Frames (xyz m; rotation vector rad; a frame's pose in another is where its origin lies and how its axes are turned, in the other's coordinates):
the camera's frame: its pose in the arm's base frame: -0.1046 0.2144 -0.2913 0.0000 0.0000 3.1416
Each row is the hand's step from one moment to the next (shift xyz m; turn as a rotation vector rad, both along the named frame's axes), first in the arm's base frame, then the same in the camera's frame.
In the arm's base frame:
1: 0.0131 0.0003 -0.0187 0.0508 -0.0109 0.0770
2: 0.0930 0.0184 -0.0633 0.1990 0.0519 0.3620
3: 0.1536 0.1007 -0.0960 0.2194 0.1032 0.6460
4: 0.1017 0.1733 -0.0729 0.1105 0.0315 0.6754
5: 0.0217 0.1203 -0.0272 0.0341 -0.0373 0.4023
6: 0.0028 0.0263 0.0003 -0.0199 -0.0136 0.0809
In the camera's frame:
1: -0.0131 -0.0003 -0.0187 -0.0508 0.0109 0.0770
2: -0.0930 -0.0184 -0.0633 -0.1990 -0.0519 0.3620
3: -0.1536 -0.1007 -0.0960 -0.2194 -0.1032 0.6460
4: -0.1017 -0.1733 -0.0729 -0.1105 -0.0315 0.6754
5: -0.0217 -0.1203 -0.0272 -0.0341 0.0373 0.4023
6: -0.0028 -0.0263 0.0003 0.0199 0.0136 0.0809

